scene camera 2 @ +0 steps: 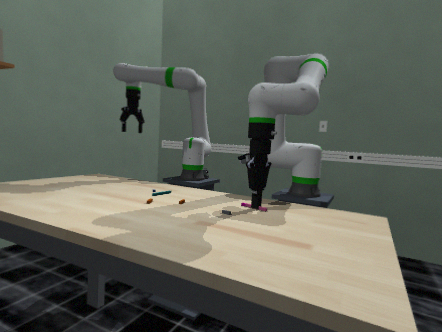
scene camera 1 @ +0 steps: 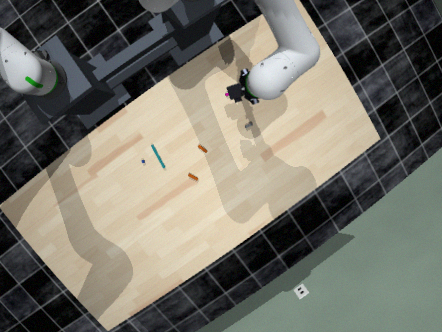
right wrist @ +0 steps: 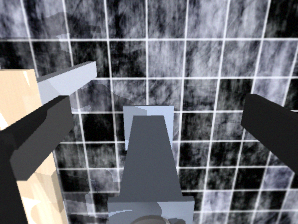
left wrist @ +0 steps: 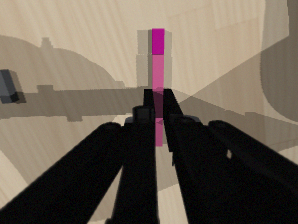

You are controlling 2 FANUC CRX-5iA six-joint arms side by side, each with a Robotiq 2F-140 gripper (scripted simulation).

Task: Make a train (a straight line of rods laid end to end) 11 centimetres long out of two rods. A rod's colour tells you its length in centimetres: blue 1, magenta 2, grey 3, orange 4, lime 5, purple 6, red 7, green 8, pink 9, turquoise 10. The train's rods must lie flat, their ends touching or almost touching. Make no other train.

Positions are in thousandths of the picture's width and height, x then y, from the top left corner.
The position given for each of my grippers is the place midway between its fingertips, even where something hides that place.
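Note:
Pink rod (left wrist: 529, 266) in sight; in the right wrist view the rod is out of frame. My right gripper (right wrist: 529, 493) and my left gripper (left wrist: 529, 458), (scene camera 2: 580, 625) are visible too.

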